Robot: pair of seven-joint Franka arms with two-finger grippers.
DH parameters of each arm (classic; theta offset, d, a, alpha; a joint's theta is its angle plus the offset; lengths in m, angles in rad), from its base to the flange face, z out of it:
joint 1: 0 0.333 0 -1.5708
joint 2: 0 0 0 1.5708
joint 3: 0 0.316 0.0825 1.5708
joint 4: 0 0 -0.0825 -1.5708
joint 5: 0 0.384 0 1.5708
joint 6: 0 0 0.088 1.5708
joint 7: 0 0.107 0 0
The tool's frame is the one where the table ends.
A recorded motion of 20 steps. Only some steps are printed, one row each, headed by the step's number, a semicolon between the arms.
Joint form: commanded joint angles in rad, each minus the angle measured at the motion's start. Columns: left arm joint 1, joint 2, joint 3, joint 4, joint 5, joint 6, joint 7; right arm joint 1, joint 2, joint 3, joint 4, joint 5, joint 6, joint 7.
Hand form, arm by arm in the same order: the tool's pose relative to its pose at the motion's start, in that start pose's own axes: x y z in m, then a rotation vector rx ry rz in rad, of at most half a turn. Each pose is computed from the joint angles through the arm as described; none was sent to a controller.
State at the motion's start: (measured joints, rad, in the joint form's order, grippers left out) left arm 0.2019 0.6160 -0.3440 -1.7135 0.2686 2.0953 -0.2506; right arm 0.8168 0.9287 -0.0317 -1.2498 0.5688 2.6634 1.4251
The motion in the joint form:
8: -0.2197 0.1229 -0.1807 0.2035 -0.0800 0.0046 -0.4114; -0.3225 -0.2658 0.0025 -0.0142 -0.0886 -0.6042 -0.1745
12: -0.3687 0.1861 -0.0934 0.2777 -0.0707 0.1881 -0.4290; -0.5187 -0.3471 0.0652 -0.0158 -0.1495 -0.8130 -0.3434
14: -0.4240 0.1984 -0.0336 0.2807 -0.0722 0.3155 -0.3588; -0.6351 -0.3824 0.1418 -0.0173 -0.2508 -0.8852 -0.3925
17: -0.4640 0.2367 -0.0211 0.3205 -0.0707 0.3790 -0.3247; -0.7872 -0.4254 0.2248 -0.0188 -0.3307 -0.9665 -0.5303
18: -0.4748 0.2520 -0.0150 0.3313 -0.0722 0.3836 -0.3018; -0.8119 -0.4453 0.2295 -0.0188 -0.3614 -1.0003 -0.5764
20: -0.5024 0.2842 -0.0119 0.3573 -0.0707 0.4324 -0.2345; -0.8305 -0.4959 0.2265 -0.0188 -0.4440 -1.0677 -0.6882
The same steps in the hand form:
8: -0.0170 0.2386 -0.0437 -0.1925 0.0323 -0.1191; 0.1448 -0.0670 -0.1952 -0.2526 -0.0186 -0.0347
12: -0.0078 0.2957 -0.0380 -0.2509 0.1893 -0.0840; 0.2191 -0.0622 -0.2797 -0.3322 -0.0492 -0.1205
14: -0.0012 0.3064 -0.0357 -0.2732 0.3002 -0.0091; 0.2501 -0.0553 -0.3191 -0.3757 -0.0167 -0.1673
17: 0.0006 0.3282 -0.0325 -0.3025 0.3549 0.0445; 0.2929 -0.0427 -0.3743 -0.4043 -0.0090 -0.2642
18: 0.0012 0.3325 -0.0260 -0.2987 0.3566 0.0693; 0.3003 -0.0381 -0.3924 -0.4276 0.0041 -0.3036
20: -0.0001 0.3504 -0.0198 -0.3135 0.3983 0.1524; 0.3012 -0.0311 -0.4284 -0.4931 0.0461 -0.4219

